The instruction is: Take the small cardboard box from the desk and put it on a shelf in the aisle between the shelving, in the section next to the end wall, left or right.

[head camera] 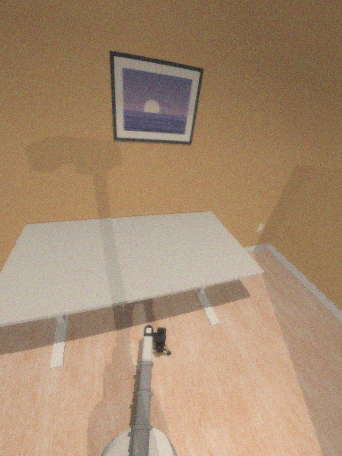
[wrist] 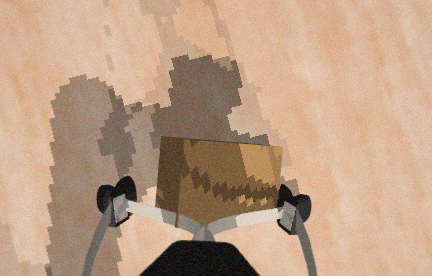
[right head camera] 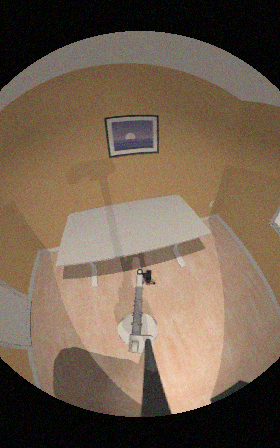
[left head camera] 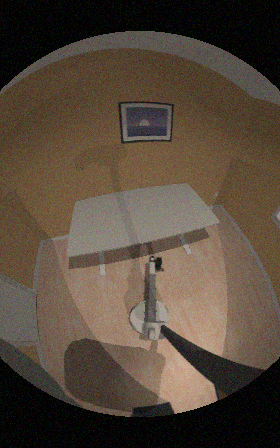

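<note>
The wrist view gives me my gripper (wrist: 202, 195) and a small cardboard box (wrist: 206, 180). In the head camera I see a white desk (head camera: 61, 268), and a framed sunset picture (head camera: 153, 100) is there too. The right head camera view shows the white desk (right head camera: 126, 228) as well as the framed sunset picture (right head camera: 137, 133). And in the left head camera view I find the white desk (left head camera: 129, 217) again, together with the framed sunset picture (left head camera: 139, 120).
</note>
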